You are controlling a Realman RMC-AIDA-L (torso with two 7-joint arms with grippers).
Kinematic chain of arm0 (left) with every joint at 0, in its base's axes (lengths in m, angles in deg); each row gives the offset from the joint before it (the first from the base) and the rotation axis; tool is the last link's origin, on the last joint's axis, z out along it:
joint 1: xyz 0 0 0.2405 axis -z
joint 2: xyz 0 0 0 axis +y
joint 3: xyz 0 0 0.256 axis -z
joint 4: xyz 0 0 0 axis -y
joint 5: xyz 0 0 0.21 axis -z
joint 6: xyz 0 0 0 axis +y
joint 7: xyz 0 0 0.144 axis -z
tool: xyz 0 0 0
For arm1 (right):
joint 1: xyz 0 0 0.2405 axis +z
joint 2: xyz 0 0 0 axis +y
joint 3: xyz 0 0 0.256 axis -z
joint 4: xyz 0 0 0 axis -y
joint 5: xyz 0 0 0.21 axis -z
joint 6: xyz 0 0 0 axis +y
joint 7: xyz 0 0 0.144 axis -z
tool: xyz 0 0 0
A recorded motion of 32 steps. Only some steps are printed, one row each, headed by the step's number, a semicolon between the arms.
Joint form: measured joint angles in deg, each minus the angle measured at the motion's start. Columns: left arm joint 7, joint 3, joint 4, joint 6, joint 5, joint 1, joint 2; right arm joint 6, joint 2, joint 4, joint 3, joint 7, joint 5, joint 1.
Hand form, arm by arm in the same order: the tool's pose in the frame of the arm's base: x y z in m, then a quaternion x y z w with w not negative. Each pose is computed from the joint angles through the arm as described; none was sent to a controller.
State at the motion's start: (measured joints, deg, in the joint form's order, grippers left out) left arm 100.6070 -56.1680 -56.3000 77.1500 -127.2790 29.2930 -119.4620; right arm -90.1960 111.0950 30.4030 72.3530 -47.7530 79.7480 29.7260
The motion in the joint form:
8: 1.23 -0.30 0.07 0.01 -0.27 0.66 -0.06; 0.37 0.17 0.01 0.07 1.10 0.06 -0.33
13: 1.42 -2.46 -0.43 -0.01 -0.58 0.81 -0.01; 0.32 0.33 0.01 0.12 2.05 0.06 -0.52
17: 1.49 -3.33 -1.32 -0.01 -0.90 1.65 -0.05; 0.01 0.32 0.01 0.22 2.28 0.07 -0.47
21: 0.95 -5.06 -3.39 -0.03 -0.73 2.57 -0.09; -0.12 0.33 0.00 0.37 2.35 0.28 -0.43
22: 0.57 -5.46 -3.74 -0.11 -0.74 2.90 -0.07; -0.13 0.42 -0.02 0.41 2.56 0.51 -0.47
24: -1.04 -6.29 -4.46 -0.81 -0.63 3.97 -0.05; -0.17 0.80 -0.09 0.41 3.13 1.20 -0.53
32: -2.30 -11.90 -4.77 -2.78 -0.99 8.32 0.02; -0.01 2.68 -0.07 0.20 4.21 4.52 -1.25
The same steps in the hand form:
8: -0.2500 0.3628 0.0061 -0.95469 -0.23672 -0.04169 0.17549; 0.2332 0.3211 -0.0032 -0.94572 -0.07306 0.29212 0.12220
13: -0.2458 0.3623 0.0017 -0.95986 -0.22373 -0.02975 0.16653; 0.2336 0.3198 -0.0044 -0.94499 -0.07918 0.29222 0.12384
17: -0.2375 0.3663 0.0015 -0.96378 -0.20718 -0.02500 0.16610; 0.2329 0.3191 -0.0044 -0.94469 -0.08246 0.29324 0.12150
21: -0.2227 0.3718 0.0021 -0.97038 -0.17283 -0.02073 0.16749; 0.2329 0.3184 -0.0052 -0.94527 -0.08402 0.29221 0.11840
22: -0.2190 0.3734 0.0021 -0.97213 -0.16249 -0.01894 0.16792; 0.2332 0.3176 -0.0062 -0.94565 -0.08537 0.29112 0.11710
24: -0.2087 0.3792 0.0023 -0.97603 -0.13074 -0.01608 0.17323; 0.2333 0.3155 -0.0096 -0.94636 -0.08899 0.28920 0.11339
32: -0.1732 0.3911 -0.0121 -0.98568 -0.05227 0.00508 0.16025; 0.2354 0.3048 -0.0253 -0.95059 -0.09133 0.28061 0.09641

